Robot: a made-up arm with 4 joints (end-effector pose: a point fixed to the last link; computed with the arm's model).
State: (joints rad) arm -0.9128 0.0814 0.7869 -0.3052
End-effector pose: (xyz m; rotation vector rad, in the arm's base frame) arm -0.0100 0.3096 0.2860 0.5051 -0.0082 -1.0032
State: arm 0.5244 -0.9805 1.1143 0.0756
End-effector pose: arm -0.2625 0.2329 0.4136 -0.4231 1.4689 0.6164
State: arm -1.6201 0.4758 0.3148 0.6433
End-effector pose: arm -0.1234 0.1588 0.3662 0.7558 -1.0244 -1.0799
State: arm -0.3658 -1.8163 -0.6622 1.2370
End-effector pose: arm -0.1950 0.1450 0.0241 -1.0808 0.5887 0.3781
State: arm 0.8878 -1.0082 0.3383 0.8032
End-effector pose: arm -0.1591 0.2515 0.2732 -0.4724 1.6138 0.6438
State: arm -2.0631 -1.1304 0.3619 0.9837
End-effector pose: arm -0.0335 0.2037 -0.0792 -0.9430 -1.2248 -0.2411
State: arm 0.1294 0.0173 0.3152 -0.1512
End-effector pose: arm 0.1831 0.1999 0.1272 0.0002 0.9094 -1.4477
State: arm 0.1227 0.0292 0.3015 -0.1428
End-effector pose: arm 0.1873 0.1934 0.1296 0.0117 0.8953 -1.4630
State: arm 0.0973 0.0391 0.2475 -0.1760
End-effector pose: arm 0.2034 0.1679 0.1385 0.0792 0.8774 -1.5456
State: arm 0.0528 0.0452 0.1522 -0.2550
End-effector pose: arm 0.2263 0.1201 0.1561 0.2146 0.8558 -1.6919
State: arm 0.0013 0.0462 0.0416 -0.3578
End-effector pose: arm 0.2428 0.0607 0.1782 0.3908 0.8346 -1.8540
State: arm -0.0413 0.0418 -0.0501 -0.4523
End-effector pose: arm 0.2477 0.0092 0.1966 0.5524 0.8201 -1.9808
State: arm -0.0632 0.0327 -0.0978 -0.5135
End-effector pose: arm 0.2470 -0.0179 0.2048 0.6448 0.8182 -2.0466
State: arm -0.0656 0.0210 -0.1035 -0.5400
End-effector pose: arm 0.2469 -0.0213 0.2043 0.6626 0.8274 -2.0609
